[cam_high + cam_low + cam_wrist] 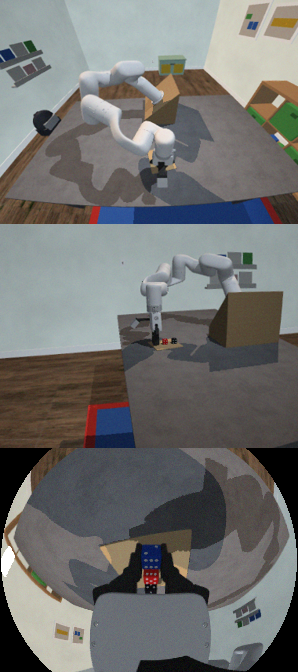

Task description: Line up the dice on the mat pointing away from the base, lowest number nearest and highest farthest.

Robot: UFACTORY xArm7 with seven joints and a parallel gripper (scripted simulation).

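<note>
The blue die is 1 cm below my hand. From my hand the other things lie so: tan mat (5 cm behind, 3 cm below); then red die (5 cm behind, 1 cm below); then black die (10 cm behind, 1 cm to the left, 1 cm below).
</note>
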